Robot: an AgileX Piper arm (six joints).
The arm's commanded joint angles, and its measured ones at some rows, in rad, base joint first. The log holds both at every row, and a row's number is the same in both.
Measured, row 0:
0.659 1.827 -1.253 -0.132 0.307 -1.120
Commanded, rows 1 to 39:
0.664 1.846 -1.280 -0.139 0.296 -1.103
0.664 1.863 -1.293 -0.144 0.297 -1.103
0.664 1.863 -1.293 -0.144 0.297 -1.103
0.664 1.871 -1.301 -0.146 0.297 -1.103
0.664 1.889 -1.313 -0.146 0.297 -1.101
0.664 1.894 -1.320 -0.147 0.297 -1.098
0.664 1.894 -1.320 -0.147 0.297 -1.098
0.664 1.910 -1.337 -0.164 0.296 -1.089
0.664 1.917 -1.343 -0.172 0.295 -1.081
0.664 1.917 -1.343 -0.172 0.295 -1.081
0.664 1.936 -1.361 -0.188 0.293 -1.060
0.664 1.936 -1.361 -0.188 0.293 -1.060
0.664 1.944 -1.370 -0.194 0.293 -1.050
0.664 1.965 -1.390 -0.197 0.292 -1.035
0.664 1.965 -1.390 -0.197 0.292 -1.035
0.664 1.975 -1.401 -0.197 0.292 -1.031
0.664 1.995 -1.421 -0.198 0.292 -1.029
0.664 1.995 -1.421 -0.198 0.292 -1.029
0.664 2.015 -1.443 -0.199 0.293 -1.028
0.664 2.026 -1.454 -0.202 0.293 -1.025
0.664 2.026 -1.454 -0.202 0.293 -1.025
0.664 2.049 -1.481 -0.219 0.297 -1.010
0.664 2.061 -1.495 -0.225 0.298 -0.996
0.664 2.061 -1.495 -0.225 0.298 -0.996
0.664 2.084 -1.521 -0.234 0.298 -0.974
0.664 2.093 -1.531 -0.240 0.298 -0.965
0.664 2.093 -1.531 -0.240 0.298 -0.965
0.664 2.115 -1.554 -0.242 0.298 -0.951
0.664 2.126 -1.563 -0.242 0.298 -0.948
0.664 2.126 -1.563 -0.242 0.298 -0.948
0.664 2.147 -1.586 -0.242 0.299 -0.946
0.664 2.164 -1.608 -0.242 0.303 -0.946
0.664 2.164 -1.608 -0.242 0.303 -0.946
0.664 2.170 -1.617 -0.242 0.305 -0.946
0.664 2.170 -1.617 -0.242 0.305 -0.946
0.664 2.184 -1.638 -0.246 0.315 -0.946
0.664 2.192 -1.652 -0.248 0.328 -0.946
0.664 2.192 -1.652 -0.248 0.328 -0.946
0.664 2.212 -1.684 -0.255 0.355 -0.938
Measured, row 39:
0.659 2.191 -1.644 -0.238 0.321 -0.958
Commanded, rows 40 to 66:
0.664 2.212 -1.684 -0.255 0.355 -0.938
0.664 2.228 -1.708 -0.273 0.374 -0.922
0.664 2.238 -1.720 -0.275 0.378 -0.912
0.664 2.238 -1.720 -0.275 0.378 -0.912
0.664 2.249 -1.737 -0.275 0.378 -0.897
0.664 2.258 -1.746 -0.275 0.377 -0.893
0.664 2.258 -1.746 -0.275 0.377 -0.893
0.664 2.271 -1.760 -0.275 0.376 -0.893
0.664 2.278 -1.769 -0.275 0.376 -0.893
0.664 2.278 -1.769 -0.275 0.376 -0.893
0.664 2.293 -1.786 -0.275 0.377 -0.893
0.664 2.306 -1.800 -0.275 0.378 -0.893
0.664 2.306 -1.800 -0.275 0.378 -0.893
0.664 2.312 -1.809 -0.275 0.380 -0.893
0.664 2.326 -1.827 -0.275 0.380 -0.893
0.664 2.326 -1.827 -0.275 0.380 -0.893
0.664 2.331 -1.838 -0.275 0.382 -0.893
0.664 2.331 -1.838 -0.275 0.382 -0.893
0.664 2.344 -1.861 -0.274 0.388 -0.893
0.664 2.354 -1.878 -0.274 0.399 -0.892
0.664 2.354 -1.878 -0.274 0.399 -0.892
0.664 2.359 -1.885 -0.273 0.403 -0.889
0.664 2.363 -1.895 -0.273 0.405 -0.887
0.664 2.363 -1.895 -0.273 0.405 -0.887
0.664 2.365 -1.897 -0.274 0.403 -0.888
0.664 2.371 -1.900 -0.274 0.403 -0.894
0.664 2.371 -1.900 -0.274 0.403 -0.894
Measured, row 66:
0.659 2.363 -1.887 -0.274 0.393 -0.895
